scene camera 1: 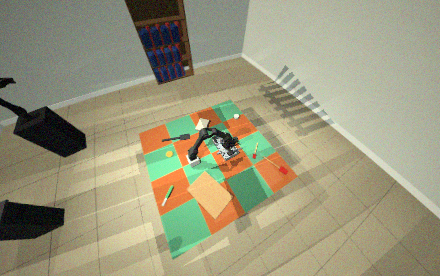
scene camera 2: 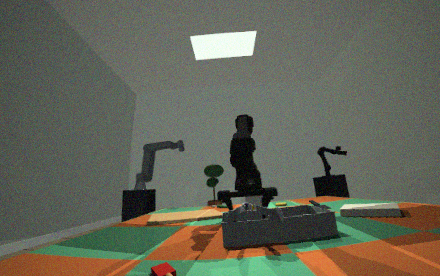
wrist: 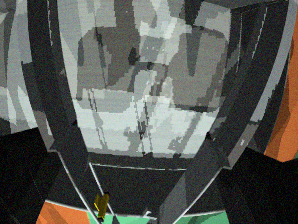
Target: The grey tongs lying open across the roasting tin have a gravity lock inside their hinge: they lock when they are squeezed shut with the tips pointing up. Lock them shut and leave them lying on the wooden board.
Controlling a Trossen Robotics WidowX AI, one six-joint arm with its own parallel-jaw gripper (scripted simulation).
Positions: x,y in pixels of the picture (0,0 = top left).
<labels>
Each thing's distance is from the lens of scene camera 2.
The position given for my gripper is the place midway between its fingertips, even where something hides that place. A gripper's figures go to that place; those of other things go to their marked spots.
my gripper (scene camera 2: 249,221): 57 cm
beige block (scene camera 2: 384,209): 77 cm
</labels>
